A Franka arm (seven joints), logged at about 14 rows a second.
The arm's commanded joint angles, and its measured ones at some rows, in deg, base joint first. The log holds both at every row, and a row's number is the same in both.
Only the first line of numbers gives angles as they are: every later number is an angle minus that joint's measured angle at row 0.
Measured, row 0: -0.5, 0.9, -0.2, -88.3, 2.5, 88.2, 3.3
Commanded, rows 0 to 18: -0.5, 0.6, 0.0, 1.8, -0.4, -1.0, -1.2; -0.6, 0.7, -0.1, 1.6, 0.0, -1.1, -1.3; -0.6, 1.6, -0.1, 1.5, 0.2, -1.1, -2.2; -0.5, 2.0, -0.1, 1.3, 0.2, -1.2, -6.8; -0.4, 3.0, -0.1, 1.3, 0.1, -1.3, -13.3; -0.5, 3.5, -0.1, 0.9, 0.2, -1.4, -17.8; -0.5, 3.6, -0.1, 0.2, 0.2, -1.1, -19.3; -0.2, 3.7, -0.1, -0.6, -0.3, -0.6, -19.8; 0.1, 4.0, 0.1, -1.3, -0.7, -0.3, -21.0; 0.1, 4.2, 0.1, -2.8, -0.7, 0.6, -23.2; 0.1, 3.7, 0.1, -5.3, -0.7, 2.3, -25.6; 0.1, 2.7, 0.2, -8.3, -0.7, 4.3, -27.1; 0.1, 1.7, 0.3, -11.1, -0.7, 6.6, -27.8; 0.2, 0.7, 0.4, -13.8, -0.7, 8.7, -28.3; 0.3, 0.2, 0.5, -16.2, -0.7, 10.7, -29.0; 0.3, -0.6, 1.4, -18.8, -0.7, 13.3, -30.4; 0.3, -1.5, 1.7, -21.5, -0.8, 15.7, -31.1; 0.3, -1.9, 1.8, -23.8, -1.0, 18.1, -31.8; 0.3, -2.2, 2.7, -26.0, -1.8, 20.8, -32.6
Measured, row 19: 0.2, 1.1, 1.9, -20.1, -0.4, 16.3, -30.7
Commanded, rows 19 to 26: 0.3, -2.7, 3.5, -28.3, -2.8, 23.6, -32.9; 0.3, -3.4, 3.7, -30.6, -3.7, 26.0, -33.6; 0.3, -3.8, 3.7, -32.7, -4.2, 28.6, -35.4; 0.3, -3.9, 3.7, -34.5, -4.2, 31.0, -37.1; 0.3, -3.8, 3.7, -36.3, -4.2, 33.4, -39.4; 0.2, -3.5, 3.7, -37.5, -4.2, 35.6, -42.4; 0.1, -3.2, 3.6, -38.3, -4.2, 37.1, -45.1; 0.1, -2.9, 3.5, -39.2, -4.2, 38.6, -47.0
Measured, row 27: 0.2, -1.5, 3.8, -36.4, -3.6, 35.7, -42.8
